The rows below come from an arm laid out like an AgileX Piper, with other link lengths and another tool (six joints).
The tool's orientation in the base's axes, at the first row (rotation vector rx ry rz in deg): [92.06, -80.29, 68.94]
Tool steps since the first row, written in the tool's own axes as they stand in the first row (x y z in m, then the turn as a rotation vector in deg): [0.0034, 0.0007, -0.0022, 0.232, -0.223, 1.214]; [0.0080, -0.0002, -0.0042, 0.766, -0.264, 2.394]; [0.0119, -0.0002, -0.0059, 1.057, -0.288, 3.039]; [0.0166, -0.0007, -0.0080, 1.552, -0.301, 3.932]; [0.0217, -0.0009, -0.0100, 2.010, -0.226, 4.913]
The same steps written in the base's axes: [-0.0012, 0.0007, 0.0039, 0.465, -1.153, -0.180]; [-0.0007, 0.0011, 0.0089, 0.743, -2.414, -0.080]; [-0.0011, 0.0013, 0.0132, 0.897, -3.103, -0.026]; [-0.0011, 0.0017, 0.0183, 1.089, -4.093, 0.134]; [-0.0013, 0.0017, 0.0238, 1.213, -5.168, 0.222]
